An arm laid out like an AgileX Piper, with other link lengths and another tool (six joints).
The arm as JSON. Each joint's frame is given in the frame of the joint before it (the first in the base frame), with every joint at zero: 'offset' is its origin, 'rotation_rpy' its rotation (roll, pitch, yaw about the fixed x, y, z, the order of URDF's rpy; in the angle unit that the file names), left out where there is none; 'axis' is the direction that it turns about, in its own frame. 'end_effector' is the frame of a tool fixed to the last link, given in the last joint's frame.
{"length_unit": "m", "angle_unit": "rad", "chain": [
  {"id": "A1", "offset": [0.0, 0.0, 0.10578], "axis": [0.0, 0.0, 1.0]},
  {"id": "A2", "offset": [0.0, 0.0, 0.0], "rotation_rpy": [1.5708, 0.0, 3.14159], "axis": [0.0, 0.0, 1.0]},
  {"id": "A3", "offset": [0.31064, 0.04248, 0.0], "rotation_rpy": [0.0, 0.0, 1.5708], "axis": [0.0, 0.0, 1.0]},
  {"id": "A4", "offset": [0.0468, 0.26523, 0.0], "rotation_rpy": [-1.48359, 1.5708, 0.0], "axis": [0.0, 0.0, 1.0]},
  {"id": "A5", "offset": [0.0, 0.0, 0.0], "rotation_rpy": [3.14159, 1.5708, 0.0], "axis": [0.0, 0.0, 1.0]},
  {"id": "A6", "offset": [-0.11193, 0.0, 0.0], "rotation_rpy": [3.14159, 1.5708, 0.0], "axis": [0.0, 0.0, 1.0]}
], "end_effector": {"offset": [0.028, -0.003, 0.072], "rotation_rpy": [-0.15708, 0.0, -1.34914]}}
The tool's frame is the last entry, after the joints.
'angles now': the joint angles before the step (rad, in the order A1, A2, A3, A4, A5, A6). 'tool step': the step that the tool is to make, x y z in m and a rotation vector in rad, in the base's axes. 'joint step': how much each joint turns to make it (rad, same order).
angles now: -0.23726, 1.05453, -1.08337, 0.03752, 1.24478, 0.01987
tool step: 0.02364, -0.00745, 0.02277, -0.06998, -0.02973, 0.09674
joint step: -0.00003, 0.05999, -0.10209, -0.01200, -0.00001, -0.11003
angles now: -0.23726, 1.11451, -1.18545, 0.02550, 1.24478, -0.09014
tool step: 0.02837, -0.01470, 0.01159, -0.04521, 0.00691, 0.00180
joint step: -0.00253, 0.10177, -0.10760, -0.04038, 0.00192, -0.01221
